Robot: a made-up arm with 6 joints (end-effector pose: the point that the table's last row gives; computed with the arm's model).
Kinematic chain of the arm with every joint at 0, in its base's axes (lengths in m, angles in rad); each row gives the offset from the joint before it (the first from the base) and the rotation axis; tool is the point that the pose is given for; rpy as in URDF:
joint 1: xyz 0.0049 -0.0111 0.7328 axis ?
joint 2: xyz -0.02 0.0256 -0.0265 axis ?
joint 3: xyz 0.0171 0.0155 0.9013 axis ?
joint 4: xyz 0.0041 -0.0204 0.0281 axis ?
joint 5: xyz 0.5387 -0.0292 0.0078 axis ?
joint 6: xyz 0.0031 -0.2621 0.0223 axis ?
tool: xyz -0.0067 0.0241 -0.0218 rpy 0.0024 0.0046 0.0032
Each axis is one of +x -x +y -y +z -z.
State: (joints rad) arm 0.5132 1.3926 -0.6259 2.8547 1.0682 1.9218
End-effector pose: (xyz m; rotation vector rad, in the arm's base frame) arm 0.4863 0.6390 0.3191 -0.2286 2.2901 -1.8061
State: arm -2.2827 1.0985 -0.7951 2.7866 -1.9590 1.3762
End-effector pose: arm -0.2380 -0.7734 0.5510 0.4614 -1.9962 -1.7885
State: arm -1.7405 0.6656 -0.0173 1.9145 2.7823 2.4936
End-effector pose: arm -0.0823 -1.1939 1.3282 2.6446 1.2968 0.9479
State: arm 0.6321 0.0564 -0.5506 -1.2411 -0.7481 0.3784
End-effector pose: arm 0.3352 0.1392 1.1090 0.6264 1.3860 0.8126
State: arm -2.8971 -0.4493 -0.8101 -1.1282 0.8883 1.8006
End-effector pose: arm -0.0407 0.1035 1.0962 -0.1747 -1.0247 2.3992
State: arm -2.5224 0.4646 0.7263 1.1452 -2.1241 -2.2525
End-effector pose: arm -0.7921 -0.4377 1.9321 0.1017 0.9081 1.4226
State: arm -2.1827 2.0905 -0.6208 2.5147 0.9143 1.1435
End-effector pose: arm 0.0250 -0.4427 -0.1709 -0.4546 -0.4334 0.3412
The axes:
joint 1: +z
joint 2: +y
joint 3: -y
joint 4: -x
joint 5: -y
joint 6: -x

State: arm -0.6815 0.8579 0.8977 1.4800 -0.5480 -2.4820
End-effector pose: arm 0.9894 -0.7459 1.6341 0.8866 -0.6052 -1.1167
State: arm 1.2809 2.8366 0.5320 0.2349 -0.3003 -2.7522
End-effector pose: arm 0.2505 -0.1067 -0.6747 0.0722 0.8527 -1.5276
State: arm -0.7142 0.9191 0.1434 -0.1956 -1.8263 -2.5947
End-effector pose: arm 0.6638 -0.9445 0.7992 -0.9681 -0.4905 2.2251
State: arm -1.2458 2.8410 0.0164 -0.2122 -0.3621 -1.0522
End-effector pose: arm -0.3170 0.1857 -0.3426 -1.2542 -1.6501 1.1636
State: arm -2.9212 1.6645 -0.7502 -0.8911 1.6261 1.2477
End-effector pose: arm -0.3530 0.0872 0.3928 -1.3307 -2.0980 1.7522
